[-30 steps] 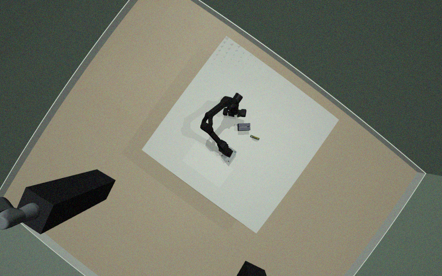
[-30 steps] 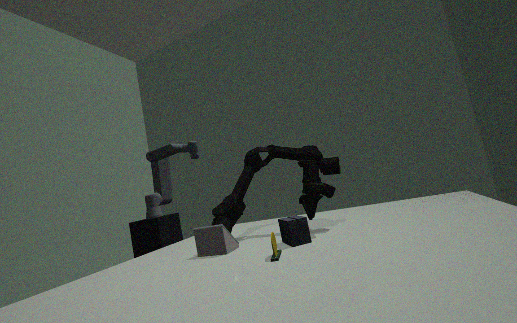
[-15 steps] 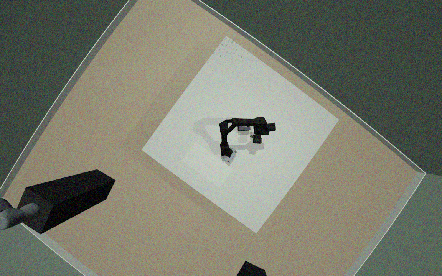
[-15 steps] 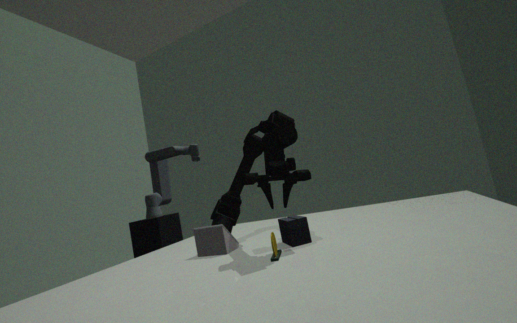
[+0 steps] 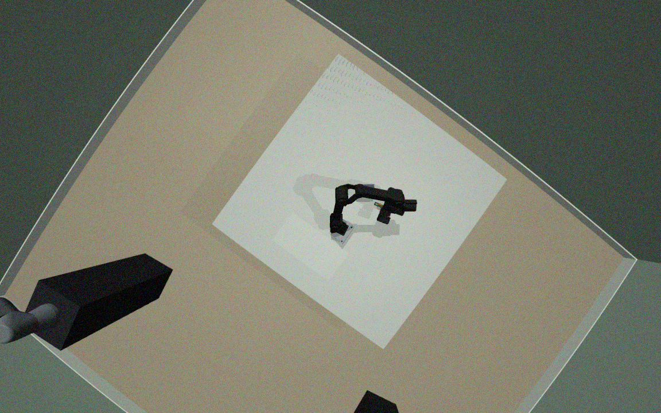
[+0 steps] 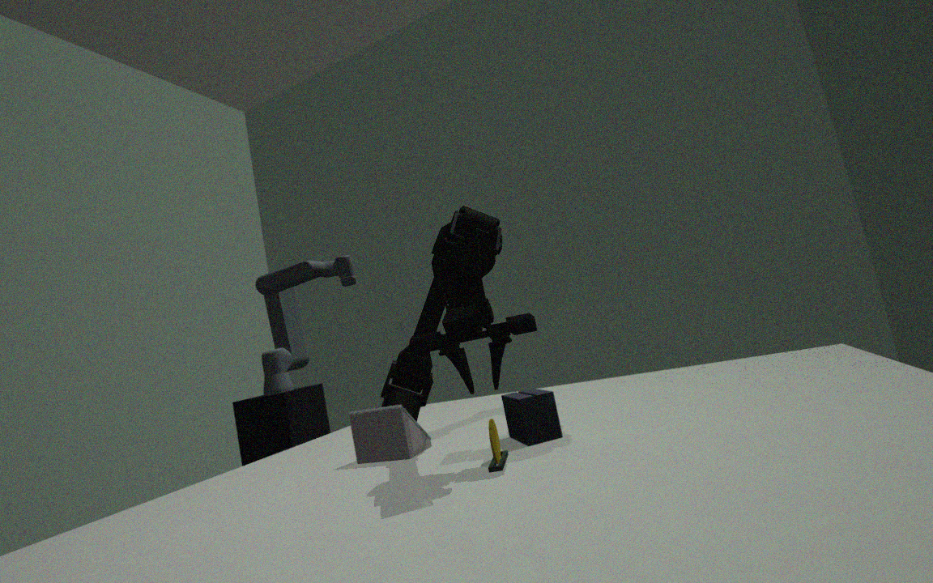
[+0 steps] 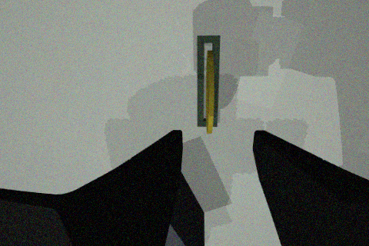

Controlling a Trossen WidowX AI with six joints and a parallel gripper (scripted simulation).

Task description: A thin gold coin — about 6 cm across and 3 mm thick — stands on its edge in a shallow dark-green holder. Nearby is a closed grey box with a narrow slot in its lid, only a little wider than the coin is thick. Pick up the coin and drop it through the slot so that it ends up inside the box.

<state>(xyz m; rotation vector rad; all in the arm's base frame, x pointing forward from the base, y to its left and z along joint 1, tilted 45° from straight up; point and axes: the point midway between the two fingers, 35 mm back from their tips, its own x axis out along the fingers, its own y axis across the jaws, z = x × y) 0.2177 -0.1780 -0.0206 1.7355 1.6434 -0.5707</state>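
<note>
My gripper tip is 70 mm above the thin gold coin.
</note>
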